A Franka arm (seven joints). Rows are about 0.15 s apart.
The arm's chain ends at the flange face. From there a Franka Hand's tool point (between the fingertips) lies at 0.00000 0.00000 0.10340 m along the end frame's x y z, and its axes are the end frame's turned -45 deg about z.
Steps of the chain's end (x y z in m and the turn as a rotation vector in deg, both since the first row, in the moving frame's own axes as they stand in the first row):
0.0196 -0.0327 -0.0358 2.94 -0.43 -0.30
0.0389 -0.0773 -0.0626 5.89 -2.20 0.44
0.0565 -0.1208 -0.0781 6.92 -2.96 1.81
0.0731 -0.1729 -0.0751 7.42 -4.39 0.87
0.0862 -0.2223 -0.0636 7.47 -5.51 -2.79
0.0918 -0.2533 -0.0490 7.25 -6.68 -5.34
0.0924 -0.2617 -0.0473 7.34 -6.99 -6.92
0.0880 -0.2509 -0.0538 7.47 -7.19 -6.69
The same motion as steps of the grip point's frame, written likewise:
0.0402 -0.0136 -0.0359 2.38 1.77 -0.30
0.0869 -0.0374 -0.0632 5.72 2.61 0.44
0.1306 -0.0580 -0.0790 6.99 2.80 1.81
0.1779 -0.0856 -0.0763 8.35 2.14 0.87
0.2202 -0.1128 -0.0650 9.18 1.39 -2.79
0.2439 -0.1319 -0.0505 9.85 0.40 -5.34
0.2497 -0.1379 -0.0489 10.13 0.25 -6.92
0.2389 -0.1338 -0.0555 10.37 0.20 -6.69

